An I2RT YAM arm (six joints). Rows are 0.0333 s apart.
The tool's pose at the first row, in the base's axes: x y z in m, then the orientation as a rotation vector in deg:
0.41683 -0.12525 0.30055 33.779 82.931 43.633
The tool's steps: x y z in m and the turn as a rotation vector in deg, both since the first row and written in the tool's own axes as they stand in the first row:
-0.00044 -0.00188 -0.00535 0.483 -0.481 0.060
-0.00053 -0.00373 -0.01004 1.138 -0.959 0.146
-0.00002 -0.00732 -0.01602 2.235 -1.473 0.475
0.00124 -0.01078 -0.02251 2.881 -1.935 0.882
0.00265 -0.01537 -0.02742 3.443 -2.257 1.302
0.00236 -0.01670 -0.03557 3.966 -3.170 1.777
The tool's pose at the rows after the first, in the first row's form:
0.41172 -0.12728 0.29910 34.341 82.696 43.161
0.40725 -0.12896 0.29749 35.051 82.535 42.592
0.40165 -0.13143 0.29409 36.293 82.486 41.892
0.39551 -0.13328 0.29027 37.233 82.263 41.582
0.39106 -0.13560 0.28559 38.077 82.126 41.394
0.38310 -0.13742 0.28431 39.103 81.410 41.042

